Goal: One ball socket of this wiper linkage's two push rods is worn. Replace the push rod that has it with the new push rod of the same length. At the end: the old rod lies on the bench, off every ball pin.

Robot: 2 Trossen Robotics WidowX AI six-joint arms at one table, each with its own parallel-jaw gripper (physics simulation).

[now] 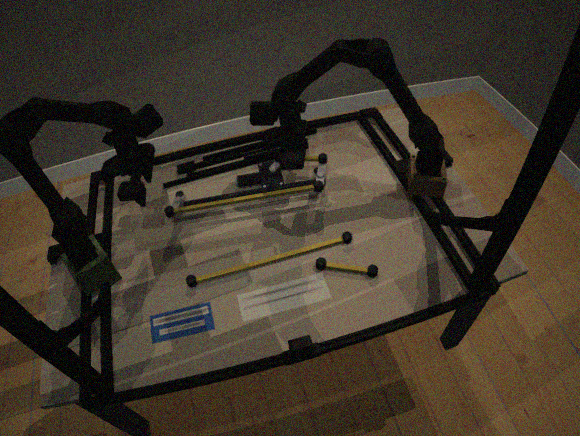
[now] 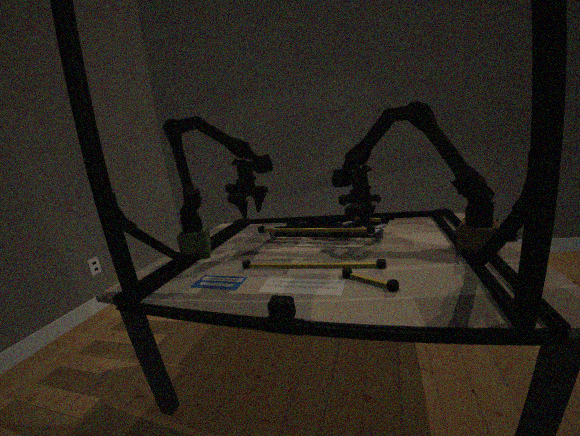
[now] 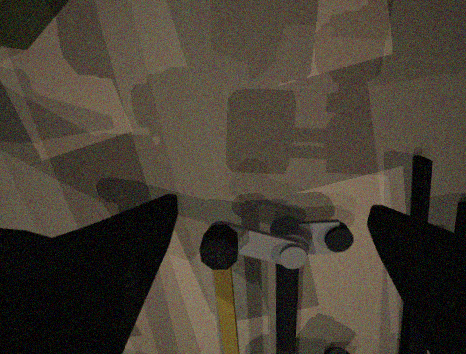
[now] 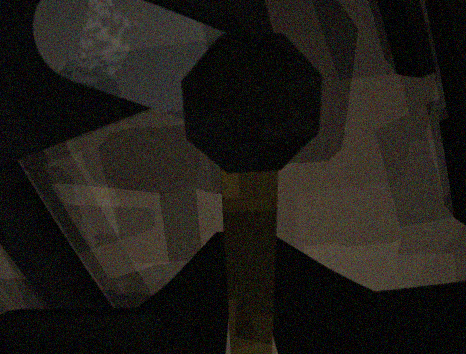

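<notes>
The wiper linkage stands at the back of the bench, with a long yellow push rod and a short yellow push rod mounted on it. My right gripper is shut on the short mounted rod, just behind its black socket. My left gripper is open and empty, hovering above the long rod's left socket and the grey crank. A new long rod and a new short rod lie flat in the middle of the bench.
A blue label and a white label lie near the front edge. A black frame rims the bench, with black rails at the back behind the linkage. A black clamp sits on the front rail.
</notes>
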